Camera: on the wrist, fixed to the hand. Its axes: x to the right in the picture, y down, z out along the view.
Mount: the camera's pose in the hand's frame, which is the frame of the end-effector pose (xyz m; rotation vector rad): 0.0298 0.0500 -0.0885 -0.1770 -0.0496 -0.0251
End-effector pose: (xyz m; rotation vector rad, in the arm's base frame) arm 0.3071 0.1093 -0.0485 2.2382 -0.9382 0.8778
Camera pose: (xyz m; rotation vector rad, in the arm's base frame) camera 0.2540 0.1282 0.0412 2.1238 -0.9690 0.7024
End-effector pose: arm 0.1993 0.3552 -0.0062 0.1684 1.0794 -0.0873
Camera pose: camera 0.1440 0.4206 -0.0686 -0.0067 1.0344 -0.0181
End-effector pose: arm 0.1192 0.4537 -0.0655 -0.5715 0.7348 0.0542
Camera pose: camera 0.0747 0.4464 -0.1613 -0.7457 0.6784 0.1106
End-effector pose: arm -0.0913 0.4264 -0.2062 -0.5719 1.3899 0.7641
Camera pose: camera -0.1863 0.3960 -0.2418 -0.7023 1.2749 0.8810
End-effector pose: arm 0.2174 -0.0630 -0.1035 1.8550 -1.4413 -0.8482
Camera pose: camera 0.2656 -0.0938 -0.0144 1.7336 -1.3293 -1.0069
